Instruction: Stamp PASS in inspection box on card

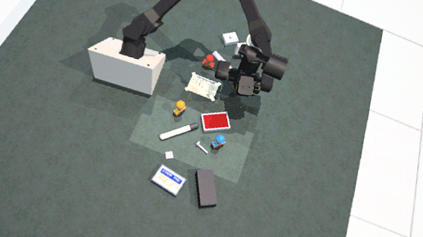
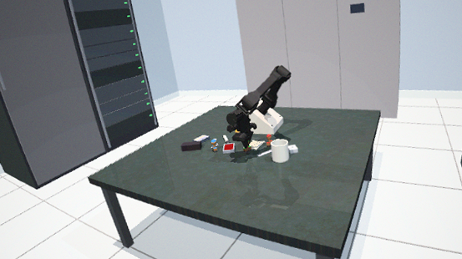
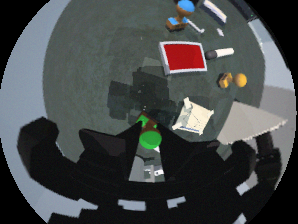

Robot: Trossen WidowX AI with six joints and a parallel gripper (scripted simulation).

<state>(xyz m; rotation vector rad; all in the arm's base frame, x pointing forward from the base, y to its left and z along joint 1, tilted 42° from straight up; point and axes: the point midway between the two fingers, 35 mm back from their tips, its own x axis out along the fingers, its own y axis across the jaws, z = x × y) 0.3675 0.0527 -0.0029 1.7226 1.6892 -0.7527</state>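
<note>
Right now the white card is 120 mm behind my gripper tip, 40 mm below it and 10 mm to the right of it. Also, from my gripper tip: red ink pad 130 mm to the right, 50 mm behind, 40 mm below; green-knobbed pass stamp right at my gripper tip; red-knobbed stamp 120 mm behind, 80 mm to the left, 20 mm below.
</note>
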